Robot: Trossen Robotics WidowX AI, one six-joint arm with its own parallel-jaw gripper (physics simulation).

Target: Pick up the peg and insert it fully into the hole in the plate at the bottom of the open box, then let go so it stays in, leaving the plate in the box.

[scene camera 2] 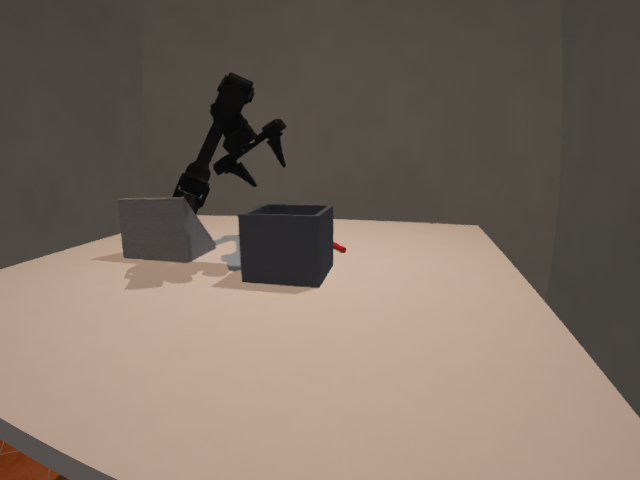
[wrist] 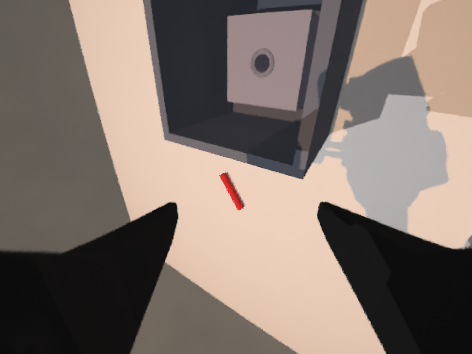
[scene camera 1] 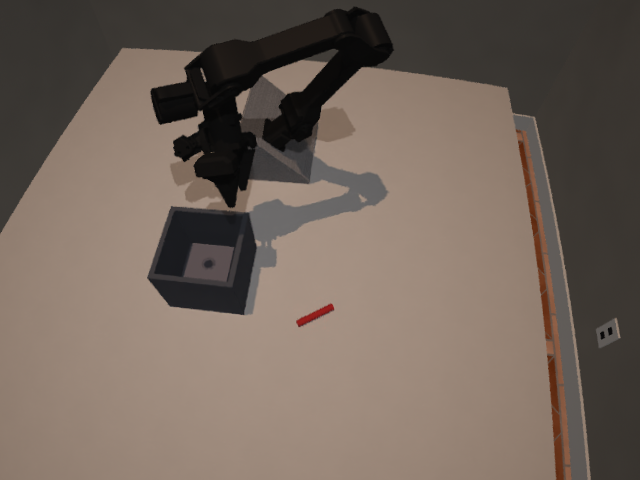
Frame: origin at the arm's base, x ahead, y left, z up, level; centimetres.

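Where they show: gripper, fingertip midpoint: (scene camera 2: pixel 270 176) (wrist: pixel 248 209) (scene camera 1: pixel 237 198); arm's base, origin of the base link: (scene camera 2: pixel 179 218) (scene camera 1: pixel 274 135).
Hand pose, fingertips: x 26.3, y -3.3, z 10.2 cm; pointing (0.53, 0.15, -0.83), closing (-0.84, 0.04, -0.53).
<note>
Things, the pixels of their centre, and the offset from my fingertips. "*": a spot on its surface instead. Level surfaces: height alone.
- red peg, body centre: (wrist: pixel 231 191) (scene camera 1: pixel 315 315) (scene camera 2: pixel 337 246) dx +14.1, dy +14.7, dz -19.6 cm
- dark open box, body centre: (wrist: pixel 257 63) (scene camera 1: pixel 207 261) (scene camera 2: pixel 289 241) dx +6.0, dy -7.5, dz -13.4 cm
- pale square plate, body centre: (wrist: pixel 270 63) (scene camera 1: pixel 210 269) dx +6.0, dy -7.5, dz -16.9 cm
- round hole, surface spot: (wrist: pixel 262 63) (scene camera 1: pixel 209 272) * dx +6.9, dy -7.5, dz -16.6 cm
- table, its level: dz -20.3 cm
A red peg (scene camera 1: pixel 315 315) (scene camera 2: pixel 339 247) (wrist: pixel 232 191) lies flat on the table beside the open box; in scene camera 2 the box hides part of it. The dark open box (scene camera 1: pixel 202 298) (scene camera 2: pixel 281 250) (wrist: pixel 158 80) stands upright. A pale square plate (scene camera 1: pixel 195 258) (wrist: pixel 290 40) lies on the bottom of the box, with a round hole (scene camera 1: pixel 208 263) (wrist: pixel 262 63) facing up. The walls hide the plate in scene camera 2. My gripper (scene camera 1: pixel 237 197) (scene camera 2: pixel 269 176) (wrist: pixel 248 209) is open and empty, its fingers wide apart, above the table and higher than the box's rim, away from the peg.
A grey wedge-shaped block (scene camera 1: pixel 279 165) (scene camera 2: pixel 155 229) stands on the table (scene camera 1: pixel 413 335) (scene camera 2: pixel 387 361) (wrist: pixel 210 240) near the arm's base, beside the box. The arm (scene camera 1: pixel 294 41) (scene camera 2: pixel 206 144) reaches over this block. The arm's shadow falls on the table beside the box.
</note>
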